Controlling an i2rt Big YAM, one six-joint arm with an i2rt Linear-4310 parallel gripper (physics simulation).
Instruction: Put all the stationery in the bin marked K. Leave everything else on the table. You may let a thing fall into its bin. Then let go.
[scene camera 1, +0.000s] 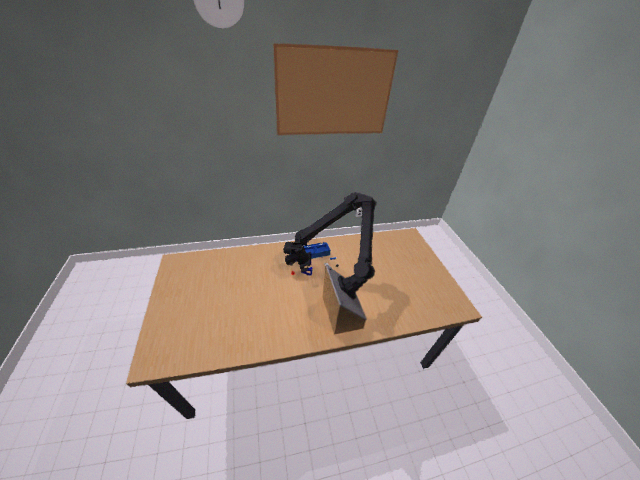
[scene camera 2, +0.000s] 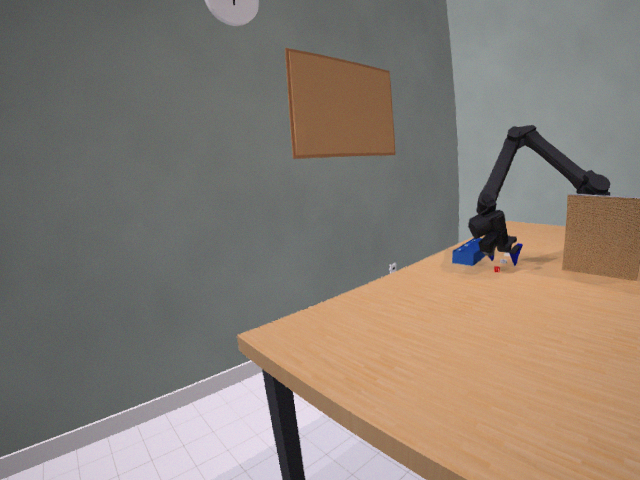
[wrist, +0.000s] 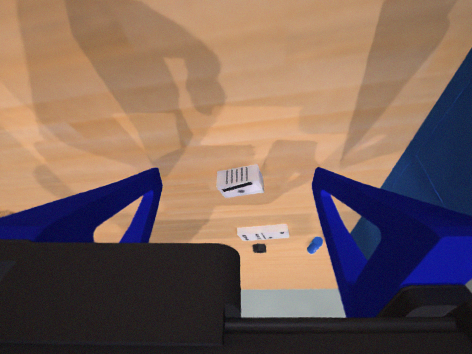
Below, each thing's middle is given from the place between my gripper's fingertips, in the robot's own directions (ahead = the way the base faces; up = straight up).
Now: the grey sharpener (wrist: 246, 180) right at my hand. From my hand the other things lie so: white domino (wrist: 278, 231) 20 mm ahead, 110 mm to the right.
